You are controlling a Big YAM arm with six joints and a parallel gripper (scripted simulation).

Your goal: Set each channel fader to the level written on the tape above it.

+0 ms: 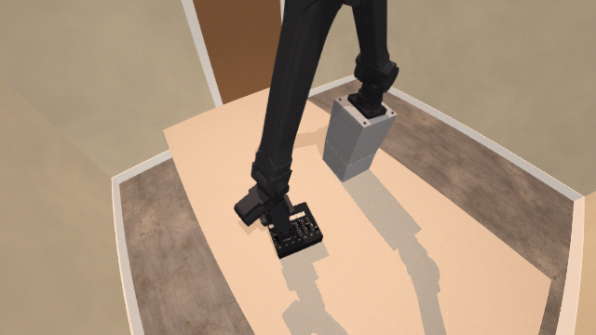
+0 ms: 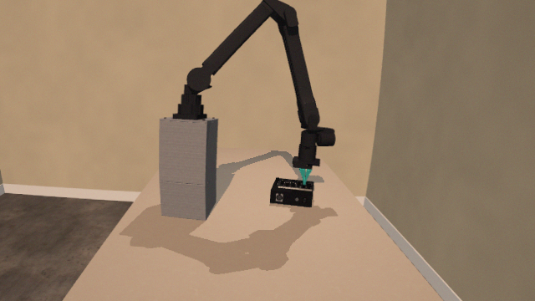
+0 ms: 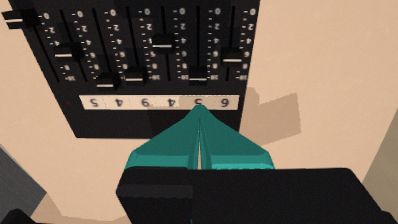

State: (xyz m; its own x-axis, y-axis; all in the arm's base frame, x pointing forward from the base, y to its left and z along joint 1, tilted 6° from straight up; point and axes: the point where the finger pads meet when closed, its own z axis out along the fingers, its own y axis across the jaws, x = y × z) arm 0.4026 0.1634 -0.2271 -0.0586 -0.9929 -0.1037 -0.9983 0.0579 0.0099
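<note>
Now: hand 2 cm to the right of the channel 2 fader cap and 2 cm above it. From my hand the other things lie so: channel 4 fader cap: 4 cm behind, 3 cm to the left, 2 cm below; then channel 3 fader cap: 5 cm to the left, 2 cm below, 2 cm behind; then channel 1 fader cap: 4 cm to the left, 2 cm below, 2 cm ahead.
</note>
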